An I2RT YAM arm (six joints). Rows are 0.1 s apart.
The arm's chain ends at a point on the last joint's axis. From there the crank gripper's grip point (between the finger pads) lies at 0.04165 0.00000 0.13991 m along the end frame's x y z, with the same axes.
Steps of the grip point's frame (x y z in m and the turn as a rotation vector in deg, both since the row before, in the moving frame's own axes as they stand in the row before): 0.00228 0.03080 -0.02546 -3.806 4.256 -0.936; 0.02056 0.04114 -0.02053 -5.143 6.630 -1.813; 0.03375 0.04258 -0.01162 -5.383 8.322 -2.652; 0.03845 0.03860 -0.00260 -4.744 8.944 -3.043; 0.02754 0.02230 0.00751 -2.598 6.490 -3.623
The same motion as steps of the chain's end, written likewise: -0.00805 0.02239 -0.02170 -3.806 4.256 -0.936; 0.00453 0.03041 -0.01429 -5.143 6.630 -1.813; 0.01372 0.03218 -0.00361 -5.383 8.322 -2.652; 0.01699 0.03013 0.00595 -4.744 8.944 -3.043; 0.01189 0.01921 0.01319 -2.598 6.490 -3.623
